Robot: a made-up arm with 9 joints. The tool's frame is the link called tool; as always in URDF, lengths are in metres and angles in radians. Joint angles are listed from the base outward.
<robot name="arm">
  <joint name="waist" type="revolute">
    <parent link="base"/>
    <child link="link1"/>
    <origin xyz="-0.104 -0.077 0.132" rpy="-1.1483 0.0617 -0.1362"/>
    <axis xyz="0 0 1"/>
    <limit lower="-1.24" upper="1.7"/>
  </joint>
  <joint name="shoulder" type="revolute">
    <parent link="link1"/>
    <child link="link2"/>
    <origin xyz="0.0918 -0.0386 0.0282" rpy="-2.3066 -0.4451 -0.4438"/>
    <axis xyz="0 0 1"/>
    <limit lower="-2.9" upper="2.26"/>
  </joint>
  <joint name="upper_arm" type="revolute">
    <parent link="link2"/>
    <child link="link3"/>
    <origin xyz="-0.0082 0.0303 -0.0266" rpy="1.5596 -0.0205 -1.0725"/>
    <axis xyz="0 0 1"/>
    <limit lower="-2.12" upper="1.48"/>
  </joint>
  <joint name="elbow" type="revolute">
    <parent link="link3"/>
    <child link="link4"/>
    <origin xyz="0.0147 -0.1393 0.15" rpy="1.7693 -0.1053 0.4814"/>
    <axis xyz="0 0 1"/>
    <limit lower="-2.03" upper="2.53"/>
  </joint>
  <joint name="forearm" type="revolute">
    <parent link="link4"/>
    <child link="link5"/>
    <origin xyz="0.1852 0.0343 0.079" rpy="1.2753 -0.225 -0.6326"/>
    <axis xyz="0 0 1"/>
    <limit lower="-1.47" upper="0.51"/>
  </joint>
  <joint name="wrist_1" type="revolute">
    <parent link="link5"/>
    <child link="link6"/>
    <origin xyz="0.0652 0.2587 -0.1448" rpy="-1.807 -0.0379 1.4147"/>
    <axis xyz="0 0 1"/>
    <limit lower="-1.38" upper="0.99"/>
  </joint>
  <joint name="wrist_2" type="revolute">
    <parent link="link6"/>
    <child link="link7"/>
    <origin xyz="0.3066 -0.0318 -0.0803" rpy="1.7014 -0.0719 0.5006"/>
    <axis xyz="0 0 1"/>
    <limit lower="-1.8" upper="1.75"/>
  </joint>
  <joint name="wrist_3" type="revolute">
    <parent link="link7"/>
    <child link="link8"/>
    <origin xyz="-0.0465 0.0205 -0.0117" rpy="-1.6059 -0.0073 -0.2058"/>
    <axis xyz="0 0 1"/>
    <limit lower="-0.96" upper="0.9"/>
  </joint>
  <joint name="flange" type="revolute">
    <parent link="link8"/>
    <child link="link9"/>
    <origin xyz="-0.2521 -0.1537 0.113" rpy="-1.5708 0 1.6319"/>
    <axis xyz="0 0 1"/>
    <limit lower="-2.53" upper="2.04"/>
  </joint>
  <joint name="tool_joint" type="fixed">
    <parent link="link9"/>
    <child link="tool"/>
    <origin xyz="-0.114 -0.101 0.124" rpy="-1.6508 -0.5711 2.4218"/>
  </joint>
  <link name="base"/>
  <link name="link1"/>
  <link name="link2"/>
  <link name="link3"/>
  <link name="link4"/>
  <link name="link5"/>
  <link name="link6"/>
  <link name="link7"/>
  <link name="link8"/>
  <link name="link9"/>
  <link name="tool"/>
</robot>
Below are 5 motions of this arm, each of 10 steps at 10 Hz.
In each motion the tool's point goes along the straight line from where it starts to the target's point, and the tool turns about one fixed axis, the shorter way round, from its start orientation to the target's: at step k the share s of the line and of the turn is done. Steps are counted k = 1, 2, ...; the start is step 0. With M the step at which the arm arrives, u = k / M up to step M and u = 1 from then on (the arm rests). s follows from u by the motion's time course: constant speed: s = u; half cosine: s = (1 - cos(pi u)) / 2; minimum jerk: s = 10 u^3 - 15 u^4 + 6 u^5.
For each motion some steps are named. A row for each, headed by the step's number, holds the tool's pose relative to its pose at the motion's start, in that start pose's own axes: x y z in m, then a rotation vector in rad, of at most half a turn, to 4 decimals.
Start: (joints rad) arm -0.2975 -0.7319 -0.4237 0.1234 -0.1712 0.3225 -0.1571 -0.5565 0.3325
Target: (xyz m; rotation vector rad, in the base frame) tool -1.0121 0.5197 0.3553 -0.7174 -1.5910 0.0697
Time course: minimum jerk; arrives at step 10
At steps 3, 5, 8, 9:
3: -0.0682 0.0602 0.0138 -0.1177 -0.1246 0.1352
5: -0.2092 0.1845 0.0423 -0.3608 -0.3819 0.4146
8: -0.3941 0.3477 0.0797 -0.6797 -0.7196 0.7811
9: -0.4148 0.3659 0.0839 -0.7153 -0.7573 0.8220

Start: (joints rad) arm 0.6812 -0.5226 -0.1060 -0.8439 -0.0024 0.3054 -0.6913 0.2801 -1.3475
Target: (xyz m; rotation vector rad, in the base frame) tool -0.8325 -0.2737 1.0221 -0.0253 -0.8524 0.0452
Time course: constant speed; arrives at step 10
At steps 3, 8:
3: 0.1702 -0.1901 -0.1144 0.3447 -0.3906 0.2636
8: 0.4540 -0.5071 -0.3052 0.9193 -1.0417 0.7029

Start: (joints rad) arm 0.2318 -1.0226 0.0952 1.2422 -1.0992 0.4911 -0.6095 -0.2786 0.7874
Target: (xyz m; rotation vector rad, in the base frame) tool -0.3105 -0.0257 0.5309 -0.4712 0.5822 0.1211
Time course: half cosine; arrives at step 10
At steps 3, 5, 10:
3: -0.0411 -0.0832 -0.1085 0.1365 0.3190 -0.1985
5: -0.0997 -0.2020 -0.2631 0.3312 0.7739 -0.4815
10: -0.1993 -0.4039 -0.5263 0.6623 1.5478 -0.9631

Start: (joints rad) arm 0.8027 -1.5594 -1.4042 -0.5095 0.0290 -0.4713 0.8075 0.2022 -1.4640
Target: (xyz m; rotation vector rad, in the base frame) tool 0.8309 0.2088 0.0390 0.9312 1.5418 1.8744
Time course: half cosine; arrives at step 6
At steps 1, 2, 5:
1: -0.0181 -0.0109 0.0215 -0.0108 0.0125 -0.0037
2: -0.0676 -0.0409 0.0802 -0.0403 0.0467 -0.0138
5: -0.2522 -0.1525 0.2994 -0.1504 0.1742 -0.0515

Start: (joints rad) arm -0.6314 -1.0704 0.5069 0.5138 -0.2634 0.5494 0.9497 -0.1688 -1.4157
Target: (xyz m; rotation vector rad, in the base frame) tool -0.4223 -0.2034 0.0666 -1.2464 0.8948 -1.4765
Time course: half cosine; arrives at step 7
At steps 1, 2, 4, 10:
1: -0.0035 0.0088 -0.0450 0.0482 0.0419 -0.0225
2: -0.0135 0.0333 -0.1712 0.1832 0.1594 -0.0857
4: -0.0438 0.1081 -0.5560 0.5950 0.5177 -0.2781
10: -0.0716 0.1768 -0.9096 0.9733 0.8469 -0.4550

